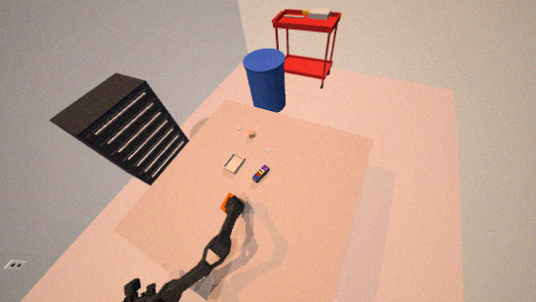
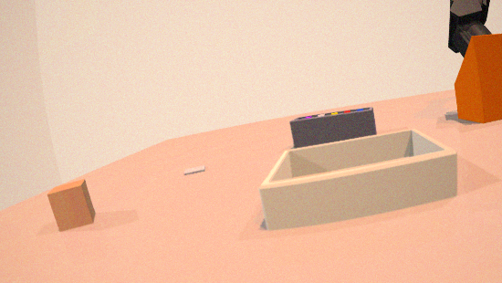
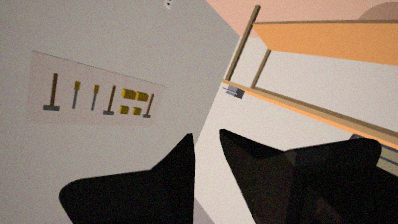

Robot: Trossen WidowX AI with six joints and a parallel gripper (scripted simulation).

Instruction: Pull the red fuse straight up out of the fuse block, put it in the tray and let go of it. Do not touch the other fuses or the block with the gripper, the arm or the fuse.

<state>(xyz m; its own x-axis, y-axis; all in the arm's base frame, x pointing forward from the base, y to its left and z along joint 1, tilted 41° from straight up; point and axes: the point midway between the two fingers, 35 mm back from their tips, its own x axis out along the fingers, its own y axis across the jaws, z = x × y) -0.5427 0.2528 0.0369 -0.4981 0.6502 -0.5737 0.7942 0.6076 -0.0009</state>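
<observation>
Now: gripper tip 82 cm short of the red fuse, 26 cm to the left of it and 22 cm above it. Round my gripper tip: blue fuse (80 cm ahead, 25 cm to the right, 22 cm below); then cream tray (86 cm ahead, 5 cm to the right, 24 cm below); then yellow fuse (84 cm ahead, 27 cm to the right, 22 cm below).
</observation>
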